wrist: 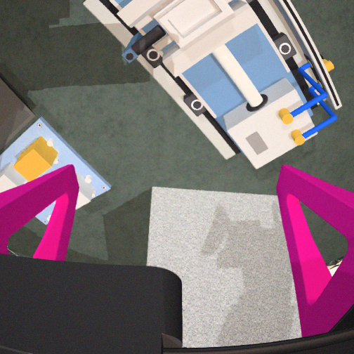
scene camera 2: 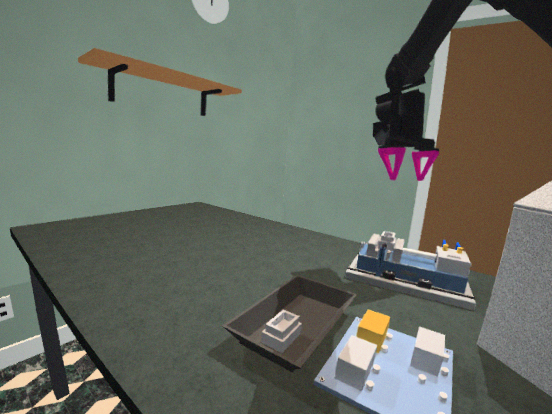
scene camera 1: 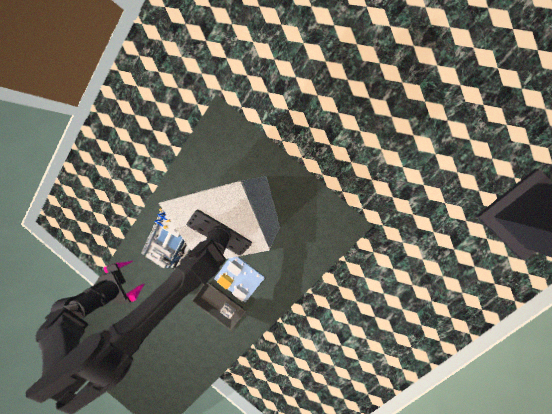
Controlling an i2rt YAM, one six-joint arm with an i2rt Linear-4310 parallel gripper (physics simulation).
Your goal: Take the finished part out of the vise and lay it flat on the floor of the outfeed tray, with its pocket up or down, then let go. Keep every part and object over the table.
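Places are measured from the arm's base along level axes (x ahead, y left, z up), in millimetres.
Where they show: gripper, fingertip midpoint: [scene camera 2: 407, 180] [scene camera 1: 137, 272]; arm's base at its link origin: [scene camera 1: 220, 232].
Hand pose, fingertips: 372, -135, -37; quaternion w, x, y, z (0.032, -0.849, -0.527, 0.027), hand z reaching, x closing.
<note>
Each offset is from my fingertips to the top centre of the thing, as dx, dy, dz. "spot": to the spot under its first point.
The vise @(-30, -50, -169) [scene camera 1: 172, 241] [scene camera 2: 415, 272] [wrist: 260, 55] has a blue body and pale jaws. The finished part @(+34, -35, -153) [scene camera 2: 388, 236] [wrist: 192, 20], pale with a pocket facing up, sits between the jaws at the vise's end away from the blue hoses. The outfeed tray @(spot: +91, +267, -256) [scene camera 1: 207, 296] [scene camera 2: 314, 321] [wrist: 11, 112] is dark brown and open; a similar pale part @(+58, +387, -221) [scene camera 1: 227, 311] [scene camera 2: 282, 330] stands in it, pocket up. My gripper [scene camera 1: 138, 273] [scene camera 2: 407, 179] [wrist: 177, 175], with magenta fingers, is open and empty, high above the vise's level. In the wrist view the vise lies ahead of the fingertips.
A light blue plate @(-102, +316, -260) [scene camera 1: 252, 281] [scene camera 2: 400, 350] [wrist: 75, 157] beside the tray carries a yellow block @(-54, +276, -224) [scene camera 1: 225, 280] [scene camera 2: 373, 327] [wrist: 36, 159], pale blocks and small pegs. A large speckled grey box [scene camera 1: 225, 205] [scene camera 2: 525, 280] [wrist: 175, 230] stands near the vise's hose end. Blue hoses [wrist: 320, 102] rise from that end.
</note>
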